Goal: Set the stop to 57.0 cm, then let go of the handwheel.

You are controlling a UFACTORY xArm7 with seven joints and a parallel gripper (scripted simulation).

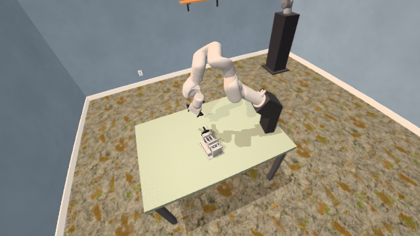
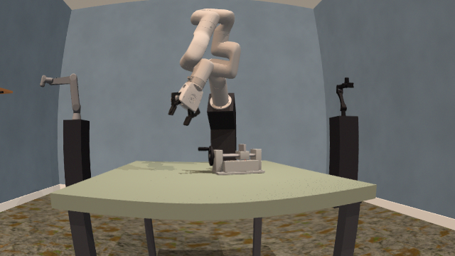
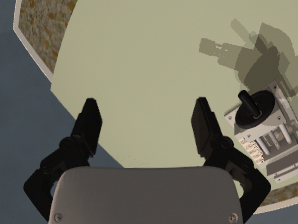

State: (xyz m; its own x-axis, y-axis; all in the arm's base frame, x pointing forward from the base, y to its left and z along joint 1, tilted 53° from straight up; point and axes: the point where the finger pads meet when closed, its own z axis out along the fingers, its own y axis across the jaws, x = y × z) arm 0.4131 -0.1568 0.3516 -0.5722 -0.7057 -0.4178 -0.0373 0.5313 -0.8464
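The black handwheel lies 60 mm behind my hand, 120 mm to the left of it and 140 mm below it. The rest, counted from my hand: grey stop block 60 mm behind, 270 mm to the left, 140 mm below.
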